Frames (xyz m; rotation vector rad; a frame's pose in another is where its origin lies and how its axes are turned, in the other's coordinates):
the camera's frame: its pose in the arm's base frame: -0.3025 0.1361 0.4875 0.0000 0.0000 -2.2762
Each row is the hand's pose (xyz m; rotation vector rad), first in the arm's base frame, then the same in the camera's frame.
Working: the arm's base frame: its pose in the camera's frame: -0.0925 0.3185 -0.4875 0.0000 0.0000 2.2762

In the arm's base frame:
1: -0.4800 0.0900 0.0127 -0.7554 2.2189 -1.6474
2: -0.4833 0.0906 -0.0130 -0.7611 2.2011 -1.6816
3: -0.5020 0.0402 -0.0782 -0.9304 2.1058 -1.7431
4: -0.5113 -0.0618 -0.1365 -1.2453 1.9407 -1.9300
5: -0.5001 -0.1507 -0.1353 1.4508 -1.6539 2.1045
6: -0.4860 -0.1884 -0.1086 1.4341 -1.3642 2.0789
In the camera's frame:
1: 0.1502 -0.1053 -0.4748 -1.8878 0.1981 -0.2662
2: 0.1519 -0.1082 -0.5005 -1.8664 0.1869 -0.2837
3: 0.2024 -0.0897 -0.5657 -1.8356 0.0306 -0.3160
4: 0.2860 -0.0307 -0.6240 -1.7500 -0.2427 -0.4791
5: 0.3465 0.0355 -0.6228 -1.6004 -0.4730 -0.7712
6: 0.3660 0.0707 -0.5961 -1.4754 -0.5853 -0.9841

